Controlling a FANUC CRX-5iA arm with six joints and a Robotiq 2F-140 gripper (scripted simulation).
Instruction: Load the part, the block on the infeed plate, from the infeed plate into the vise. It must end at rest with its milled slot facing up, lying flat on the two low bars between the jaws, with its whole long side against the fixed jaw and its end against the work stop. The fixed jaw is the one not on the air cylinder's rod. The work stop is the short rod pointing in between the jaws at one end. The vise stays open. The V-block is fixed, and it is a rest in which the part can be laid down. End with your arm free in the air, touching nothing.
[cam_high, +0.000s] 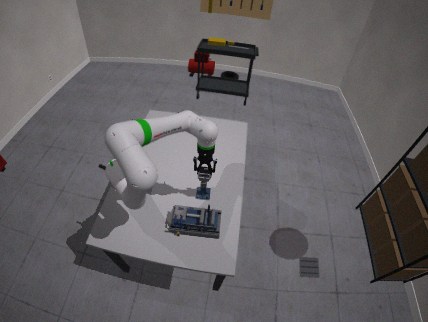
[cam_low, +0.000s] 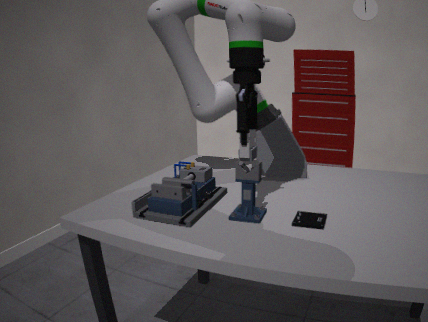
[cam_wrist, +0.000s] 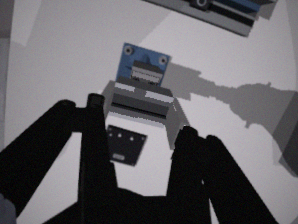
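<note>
Now: the part 2 cm below my hand. From my hand the other things lie so: air cylinder rod 22 cm to the right, 13 cm below; blue work stop 7 cm ahead, 13 cm to the right, 15 cm below; black infeed plate 4 cm behind, 18 cm to the left, 21 cm below.
</note>
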